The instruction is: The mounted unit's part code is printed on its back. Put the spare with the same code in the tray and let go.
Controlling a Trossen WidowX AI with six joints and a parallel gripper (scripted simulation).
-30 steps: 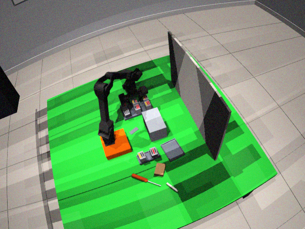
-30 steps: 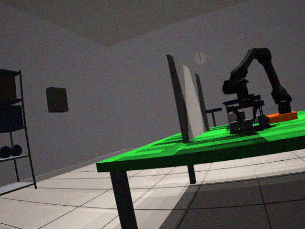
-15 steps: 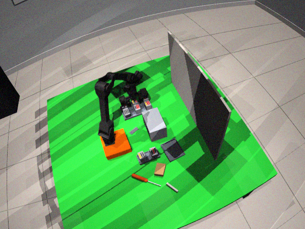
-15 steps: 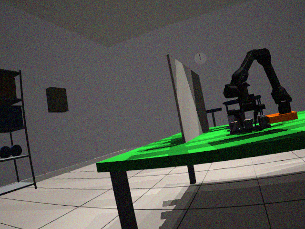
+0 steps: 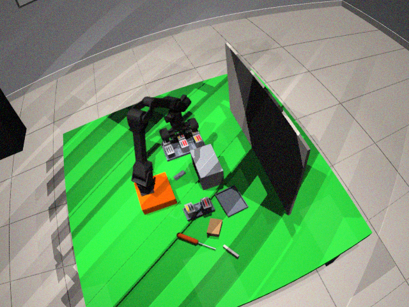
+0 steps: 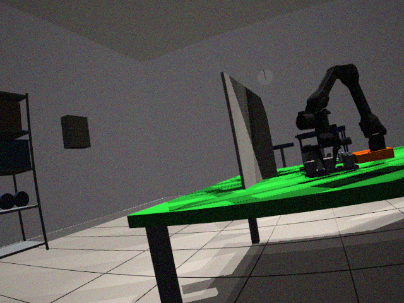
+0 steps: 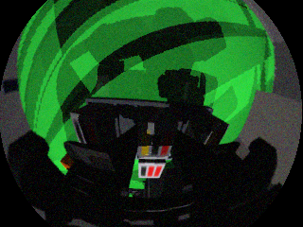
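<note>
Right now the flat grey tray is 12 cm ahead of my gripper tip, 41 cm to the right of it and 1 cm below it. Round my gripper tip: grey mounted unit 7 cm ahead, 22 cm to the right, 3 cm above; striped spare 8 cm ahead, 1 cm to the left, 2 cm above; tall grey panel 32 cm ahead, 22 cm to the right, 21 cm above.
</note>
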